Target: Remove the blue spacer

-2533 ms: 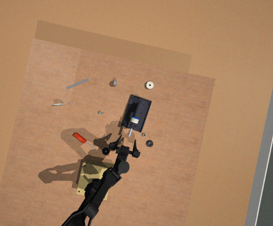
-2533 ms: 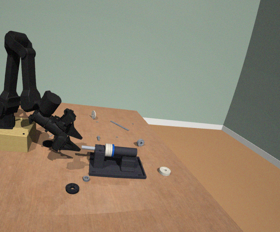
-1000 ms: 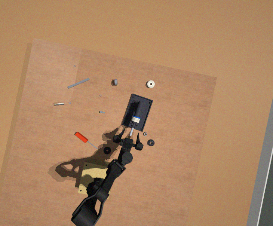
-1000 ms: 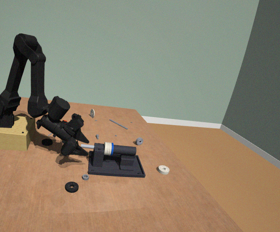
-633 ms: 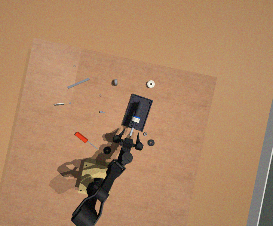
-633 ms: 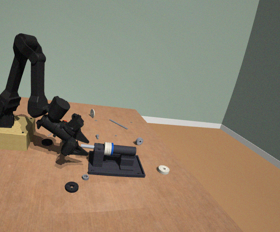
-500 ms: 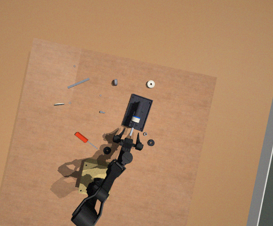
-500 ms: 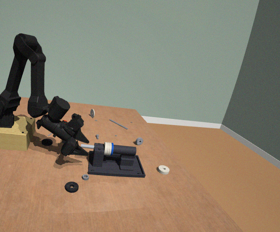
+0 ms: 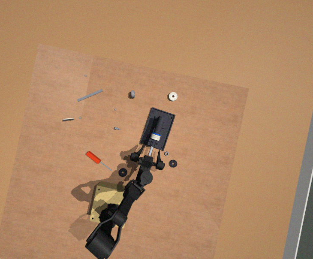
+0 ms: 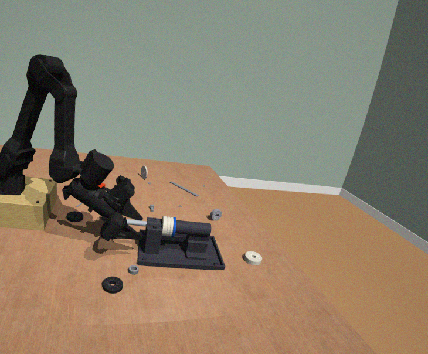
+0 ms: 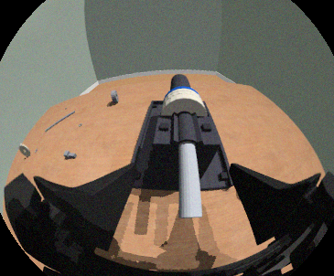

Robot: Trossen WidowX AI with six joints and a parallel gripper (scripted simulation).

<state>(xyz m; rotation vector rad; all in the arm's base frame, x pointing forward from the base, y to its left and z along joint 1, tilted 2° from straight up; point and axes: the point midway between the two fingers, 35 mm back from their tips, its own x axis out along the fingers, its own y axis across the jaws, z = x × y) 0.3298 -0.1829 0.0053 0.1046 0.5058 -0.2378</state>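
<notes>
The blue spacer is 80 mm ahead of my gripper tip, 20 mm to the right of it and 20 mm above it. The rest, counted from my gripper tip: white ring: 310 mm ahead, 110 mm to the right, 60 mm below; then red-handled screwdriver: 110 mm behind, 310 mm to the left, 60 mm below; then grey shaft: 40 mm ahead, 10 mm to the right, 20 mm above.
</notes>
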